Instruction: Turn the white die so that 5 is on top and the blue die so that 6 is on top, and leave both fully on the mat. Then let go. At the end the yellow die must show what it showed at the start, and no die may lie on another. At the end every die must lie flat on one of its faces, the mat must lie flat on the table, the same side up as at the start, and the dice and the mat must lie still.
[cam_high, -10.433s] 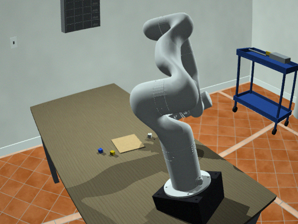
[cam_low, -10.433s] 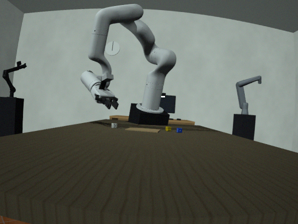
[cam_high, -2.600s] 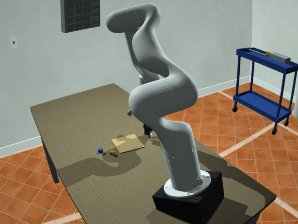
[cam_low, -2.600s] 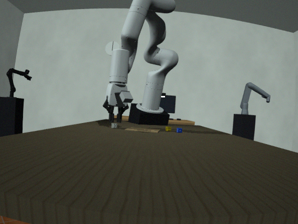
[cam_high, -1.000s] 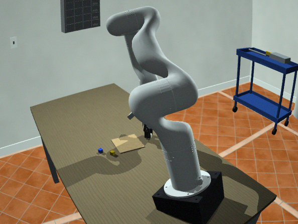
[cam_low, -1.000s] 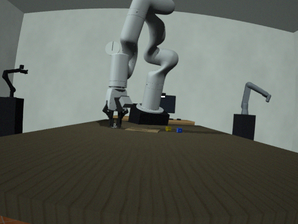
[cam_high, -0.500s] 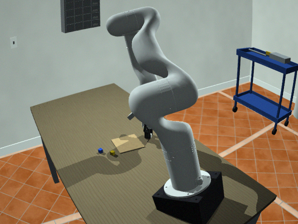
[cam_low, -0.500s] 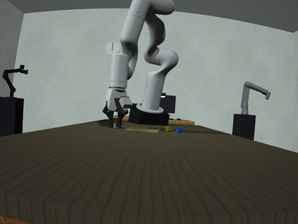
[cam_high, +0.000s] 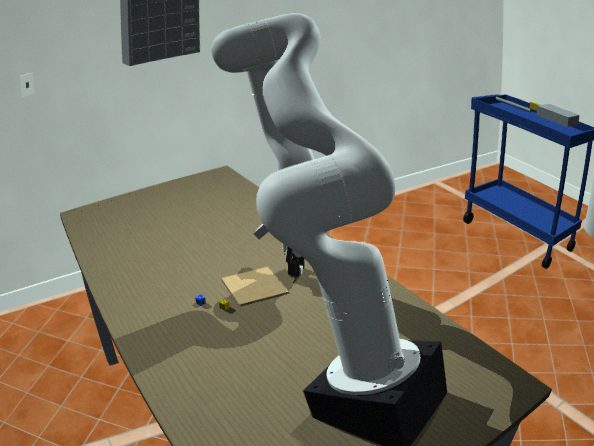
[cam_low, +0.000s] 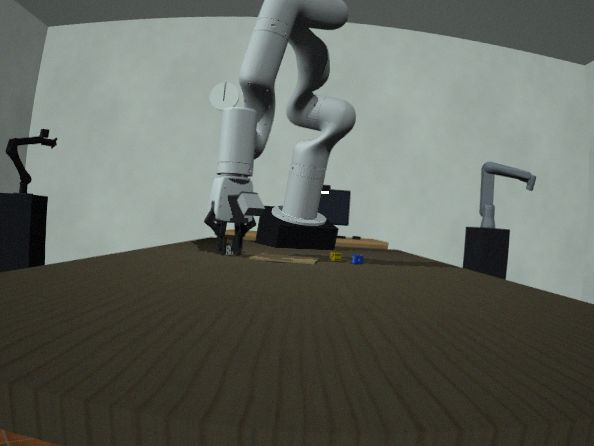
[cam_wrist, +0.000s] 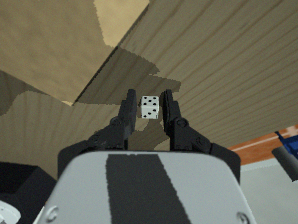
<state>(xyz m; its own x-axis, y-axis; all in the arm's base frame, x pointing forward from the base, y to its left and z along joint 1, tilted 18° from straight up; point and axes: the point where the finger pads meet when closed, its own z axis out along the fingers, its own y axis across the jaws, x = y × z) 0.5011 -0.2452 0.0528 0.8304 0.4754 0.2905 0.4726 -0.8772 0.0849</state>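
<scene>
Now: hand 10 mm past the white die and 10 mm above it. From my hand the other things lie so: tan mat (30 mm ahead, 130 mm to the left, 20 mm below); then yellow die (250 mm to the left, 10 mm below); then blue die (50 mm ahead, 290 mm to the left, 10 mm below).
</scene>
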